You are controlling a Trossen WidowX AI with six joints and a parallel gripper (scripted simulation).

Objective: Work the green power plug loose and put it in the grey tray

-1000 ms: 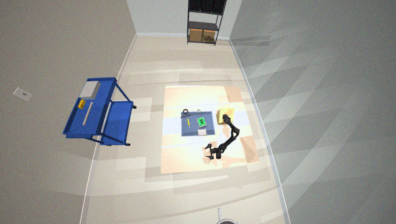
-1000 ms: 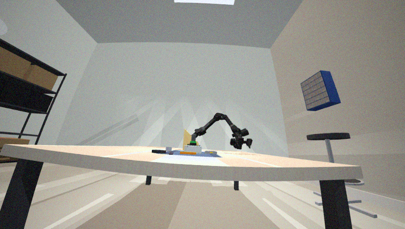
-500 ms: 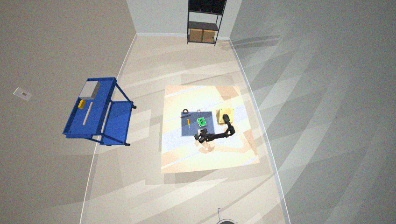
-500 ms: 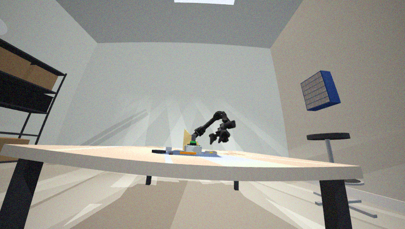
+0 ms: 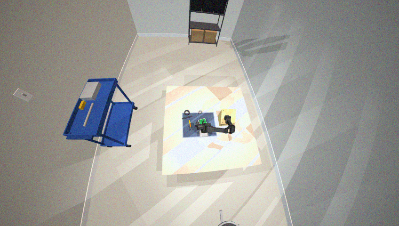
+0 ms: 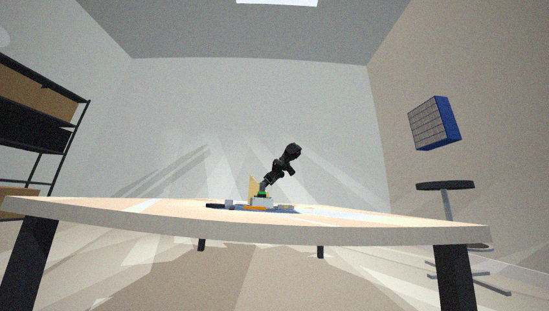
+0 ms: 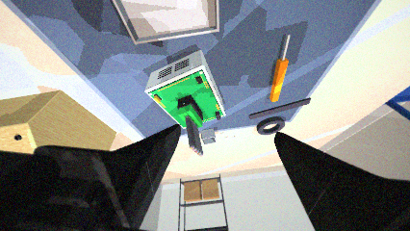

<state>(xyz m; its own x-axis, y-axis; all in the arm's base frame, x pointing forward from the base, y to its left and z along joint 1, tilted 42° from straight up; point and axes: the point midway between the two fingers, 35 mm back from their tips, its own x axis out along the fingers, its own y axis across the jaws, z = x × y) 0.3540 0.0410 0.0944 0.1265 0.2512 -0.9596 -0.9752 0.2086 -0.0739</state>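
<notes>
The green power plug lies 4 cm behind my gripper tip, 5 cm to the right of it and 6 cm below it. The rest, counted from my gripper tip: blue mat 1 cm ahead, 6 cm to the right, 15 cm below; dark bar 17 cm ahead, 17 cm to the right, 14 cm below.
</notes>
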